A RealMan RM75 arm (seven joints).
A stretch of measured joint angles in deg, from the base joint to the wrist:
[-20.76, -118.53, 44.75, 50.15, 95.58, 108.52, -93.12]
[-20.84, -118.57, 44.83, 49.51, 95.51, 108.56, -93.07]
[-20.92, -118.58, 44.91, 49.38, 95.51, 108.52, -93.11]
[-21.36, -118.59, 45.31, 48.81, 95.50, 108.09, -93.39]
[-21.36, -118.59, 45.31, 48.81, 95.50, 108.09, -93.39]
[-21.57, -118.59, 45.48, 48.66, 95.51, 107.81, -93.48]
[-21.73, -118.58, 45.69, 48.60, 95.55, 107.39, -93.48]
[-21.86, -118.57, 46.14, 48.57, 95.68, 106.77, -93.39]
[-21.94, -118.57, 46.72, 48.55, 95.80, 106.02, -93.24]
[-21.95, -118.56, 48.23, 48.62, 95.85, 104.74, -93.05]
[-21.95, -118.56, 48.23, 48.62, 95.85, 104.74, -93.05]
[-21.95, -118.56, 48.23, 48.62, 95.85, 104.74, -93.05]
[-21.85, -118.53, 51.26, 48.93, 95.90, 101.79, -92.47]
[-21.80, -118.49, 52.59, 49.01, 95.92, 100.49, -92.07]
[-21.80, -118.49, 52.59, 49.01, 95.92, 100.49, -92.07]
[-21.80, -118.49, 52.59, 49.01, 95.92, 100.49, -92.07]
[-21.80, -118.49, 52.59, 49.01, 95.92, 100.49, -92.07]
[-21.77, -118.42, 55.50, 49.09, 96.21, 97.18, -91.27]
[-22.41, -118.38, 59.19, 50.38, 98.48, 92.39, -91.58]
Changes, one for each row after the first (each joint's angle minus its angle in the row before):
[-0.08, -0.04, 0.08, -0.64, -0.07, 0.04, 0.05]
[-0.08, -0.01, 0.08, -0.13, 0.00, -0.04, -0.04]
[-0.44, -0.01, 0.40, -0.57, -0.01, -0.43, -0.28]
[0.00, 0.00, 0.00, 0.00, 0.00, 0.00, 0.00]
[-0.21, 0.00, 0.17, -0.15, 0.01, -0.28, -0.09]
[-0.16, 0.01, 0.21, -0.06, 0.04, -0.42, 0.00]
[-0.13, 0.01, 0.45, -0.03, 0.13, -0.62, 0.09]
[-0.08, 0.00, 0.58, -0.02, 0.12, -0.75, 0.15]
[-0.01, 0.01, 1.51, 0.07, 0.05, -1.28, 0.19]
[0.00, 0.00, 0.00, 0.00, 0.00, 0.00, 0.00]
[0.00, 0.00, 0.00, 0.00, 0.00, 0.00, 0.00]
[0.10, 0.03, 3.03, 0.31, 0.05, -2.95, 0.58]
[0.05, 0.04, 1.33, 0.08, 0.02, -1.30, 0.40]
[0.00, 0.00, 0.00, 0.00, 0.00, 0.00, 0.00]
[0.00, 0.00, 0.00, 0.00, 0.00, 0.00, 0.00]
[0.00, 0.00, 0.00, 0.00, 0.00, 0.00, 0.00]
[0.03, 0.07, 2.91, 0.08, 0.29, -3.31, 0.80]
[-0.64, 0.04, 3.69, 1.29, 2.27, -4.79, -0.31]

